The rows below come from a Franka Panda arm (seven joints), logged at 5 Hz.
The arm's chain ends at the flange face. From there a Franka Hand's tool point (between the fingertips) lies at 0.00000 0.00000 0.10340 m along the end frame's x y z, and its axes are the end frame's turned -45 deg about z.
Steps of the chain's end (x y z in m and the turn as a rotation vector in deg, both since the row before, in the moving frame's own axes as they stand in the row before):
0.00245 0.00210 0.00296 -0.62 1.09 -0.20
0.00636 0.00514 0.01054 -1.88 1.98 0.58
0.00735 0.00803 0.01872 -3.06 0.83 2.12
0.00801 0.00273 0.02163 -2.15 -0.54 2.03
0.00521 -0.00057 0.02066 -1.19 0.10 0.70
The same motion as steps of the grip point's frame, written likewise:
0.00085 0.00540 0.00294 -1.21 0.33 -0.20
0.00097 0.01306 0.01042 -2.73 0.07 0.58
-0.00342 0.01578 0.01856 -2.75 -1.58 2.12
0.00027 0.00959 0.02155 -1.14 -1.90 2.03
0.00269 0.00492 0.02064 -0.91 -0.77 0.70

